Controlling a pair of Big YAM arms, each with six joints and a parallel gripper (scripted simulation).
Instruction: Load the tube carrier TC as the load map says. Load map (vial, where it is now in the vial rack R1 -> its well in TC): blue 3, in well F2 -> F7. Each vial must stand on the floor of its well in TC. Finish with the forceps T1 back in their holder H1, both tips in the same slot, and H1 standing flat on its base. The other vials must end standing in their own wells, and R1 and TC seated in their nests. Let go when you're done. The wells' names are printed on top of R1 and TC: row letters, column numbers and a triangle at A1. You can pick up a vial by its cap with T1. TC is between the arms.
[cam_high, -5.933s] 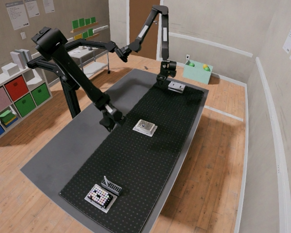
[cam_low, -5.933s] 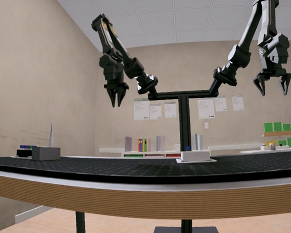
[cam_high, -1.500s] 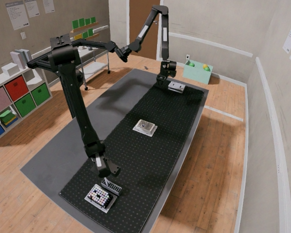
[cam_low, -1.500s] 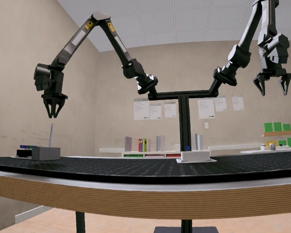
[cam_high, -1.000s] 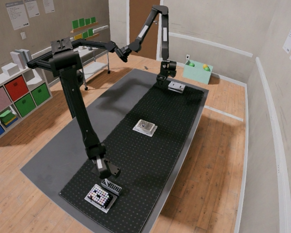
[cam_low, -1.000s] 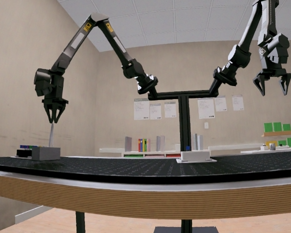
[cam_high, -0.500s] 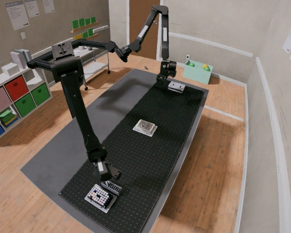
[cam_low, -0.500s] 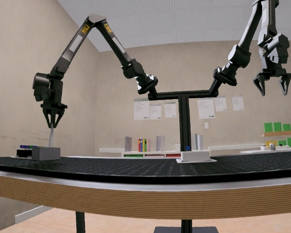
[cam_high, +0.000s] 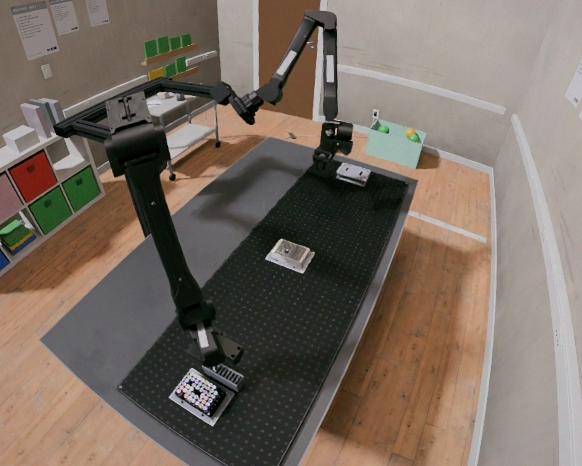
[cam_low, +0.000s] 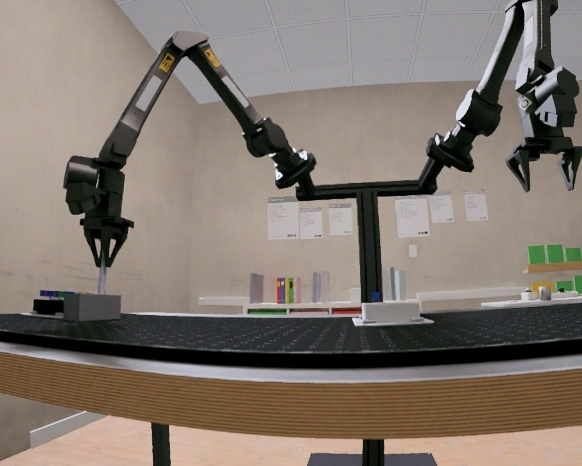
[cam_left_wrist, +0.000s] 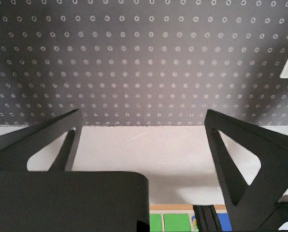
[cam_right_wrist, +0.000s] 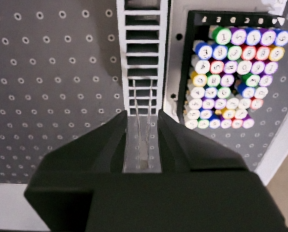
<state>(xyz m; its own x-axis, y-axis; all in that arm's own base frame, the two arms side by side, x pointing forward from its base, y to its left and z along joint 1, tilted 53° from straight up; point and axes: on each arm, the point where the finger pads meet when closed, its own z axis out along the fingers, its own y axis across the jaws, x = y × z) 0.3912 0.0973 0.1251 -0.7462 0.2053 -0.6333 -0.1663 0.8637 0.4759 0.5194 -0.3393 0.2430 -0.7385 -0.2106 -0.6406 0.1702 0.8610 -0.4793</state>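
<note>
Right now the grey holder H1 is 20 mm ahead of my right hand and 100 mm below it.
</note>
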